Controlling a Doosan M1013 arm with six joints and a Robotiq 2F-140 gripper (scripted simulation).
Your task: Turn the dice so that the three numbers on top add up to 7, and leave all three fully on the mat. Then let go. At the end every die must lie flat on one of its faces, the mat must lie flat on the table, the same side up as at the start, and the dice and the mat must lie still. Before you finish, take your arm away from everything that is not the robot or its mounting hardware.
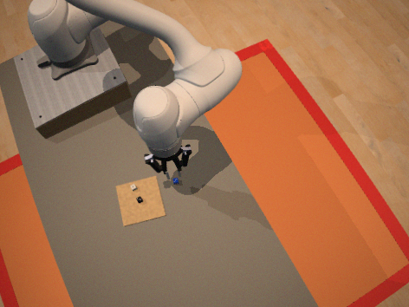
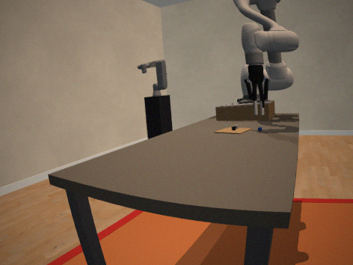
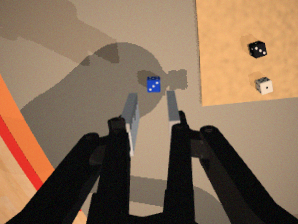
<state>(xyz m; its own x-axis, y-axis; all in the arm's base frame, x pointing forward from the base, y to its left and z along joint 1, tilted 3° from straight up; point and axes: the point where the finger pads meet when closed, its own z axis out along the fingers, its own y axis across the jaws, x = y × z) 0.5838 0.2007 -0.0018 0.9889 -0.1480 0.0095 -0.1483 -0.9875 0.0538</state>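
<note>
My hand is 100 mm above the blue die. From my hand the other things lie so: black die 20 mm ahead, 130 mm to the right, 100 mm below; tan mat 20 mm ahead, 130 mm to the right, 110 mm below; white die 30 mm behind, 140 mm to the right, 100 mm below.
</note>
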